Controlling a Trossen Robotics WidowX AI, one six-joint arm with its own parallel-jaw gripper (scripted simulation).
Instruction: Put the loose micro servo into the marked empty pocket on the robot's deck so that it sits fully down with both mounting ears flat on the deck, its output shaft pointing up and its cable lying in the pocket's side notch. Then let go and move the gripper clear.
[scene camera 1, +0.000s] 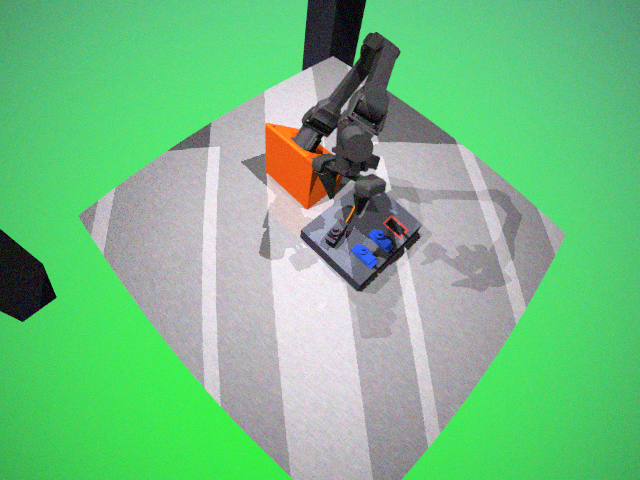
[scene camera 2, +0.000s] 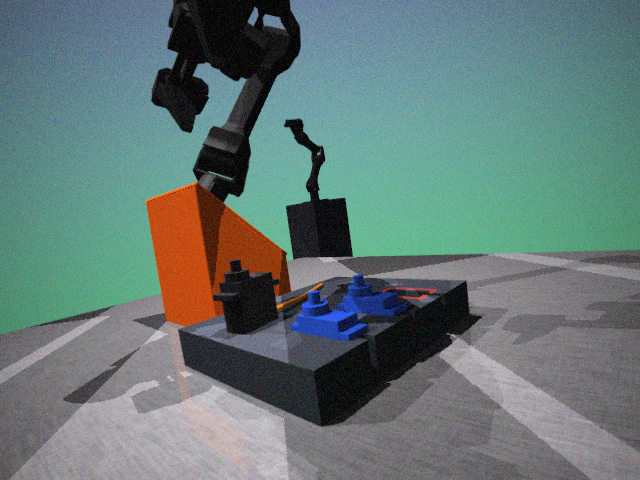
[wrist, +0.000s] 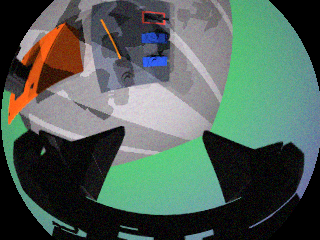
My gripper (scene camera 2: 200, 101) is open, holding nothing. I also see a micro servo (scene camera 2: 248, 300) and a dark deck (scene camera 1: 379, 208).
My gripper also shows in scene camera 1 (scene camera 1: 344, 206) and in the wrist view (wrist: 164, 132).
